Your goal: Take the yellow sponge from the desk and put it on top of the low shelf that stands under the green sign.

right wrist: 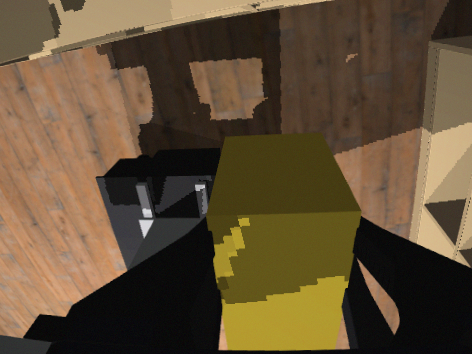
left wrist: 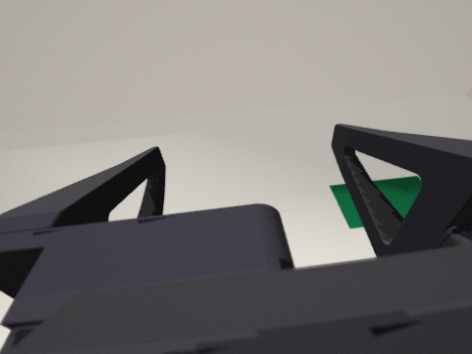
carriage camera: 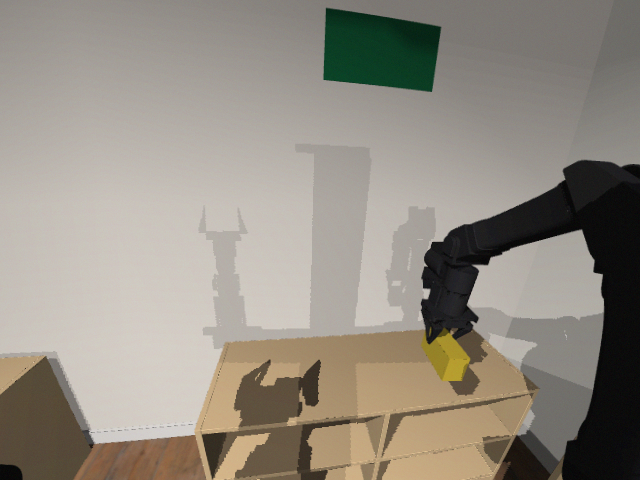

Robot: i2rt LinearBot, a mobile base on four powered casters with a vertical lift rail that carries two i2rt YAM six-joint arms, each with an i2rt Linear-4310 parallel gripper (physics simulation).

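Frame: origin at the left arm's base, x ahead, y left, z up, level; centimetres.
Seen in the pictures: left gripper, fingertip midpoint: (left wrist: 247, 145); right gripper, fingertip midpoint: (right wrist: 277, 215) (carriage camera: 437, 342).
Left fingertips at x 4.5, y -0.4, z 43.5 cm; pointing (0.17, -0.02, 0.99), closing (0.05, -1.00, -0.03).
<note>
A point is followed by its place in that frame.
The yellow sponge (carriage camera: 449, 360) @(y -61.9, x 25.4, z 5.6 cm) (right wrist: 282, 260) @(y -64.0, x 33.5, z 6.2 cm) is held between the fingers of my right gripper (carriage camera: 444, 336) @(y -63.9, x 33.1, z 3.2 cm) (right wrist: 277, 215) @(y -63.9, x 33.1, z 3.2 cm), with its long end jutting out. In the carriage view it overlaps the right part of the low shelf's top, but the right wrist view shows floor below it. The low shelf (carriage camera: 392, 382) @(y -65.1, x 52.8, z -33.6 cm) (right wrist: 125, 15) @(y -42.8, x 42.6, z -33.6 cm) stands against the wall under the green sign (carriage camera: 381, 50) @(y -55.6, x 81.5, z 80.9 cm) (left wrist: 345, 205) @(y -38.6, x 79.6, z 80.2 cm), and its edge lies ahead of the sponge in the right wrist view. My left gripper (left wrist: 247, 145) @(y -0.4, x 4.5, z 43.5 cm) is open and points up toward the wall, away from the shelf. The desk cannot be made out for certain.
Another wooden unit (carriage camera: 46, 408) @(y 72.4, x 54.7, z -53.5 cm) stands to the left of the low shelf. A wooden shelf unit (right wrist: 430, 125) @(y -120.5, x 3.9, z -88.9 cm) stands at the right in the right wrist view. A dark part of the robot's base (right wrist: 117, 215) @(y -11.1, x -16.4, z -64.7 cm) shows left of the sponge there. The wall rises behind the low shelf.
</note>
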